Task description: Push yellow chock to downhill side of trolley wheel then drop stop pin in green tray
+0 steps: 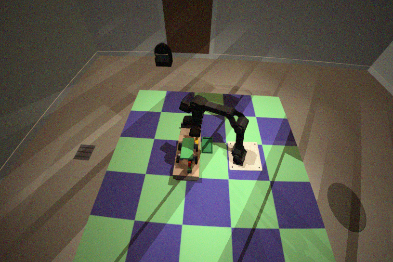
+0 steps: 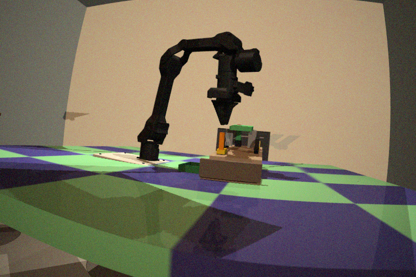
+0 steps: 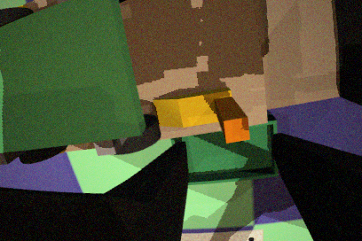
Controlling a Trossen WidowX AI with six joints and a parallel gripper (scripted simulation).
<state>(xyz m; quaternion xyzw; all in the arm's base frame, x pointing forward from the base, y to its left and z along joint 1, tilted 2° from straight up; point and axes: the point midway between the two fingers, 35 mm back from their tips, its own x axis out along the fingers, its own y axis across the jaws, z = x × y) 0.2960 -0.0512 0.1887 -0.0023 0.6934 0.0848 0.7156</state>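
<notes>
Now: gripper tip 22 cm to the right of the red-headed stop pin, 2 cm past it and 2 cm above it. From my gripper tip the other things lie so: yellow chock (7 cm below, 2 cm to the left, 1 cm behind); green tray (15 cm below, 8 cm behind, 1 cm to the right); trolley (13 cm to the left, 4 cm below, 2 cm ahead).
</notes>
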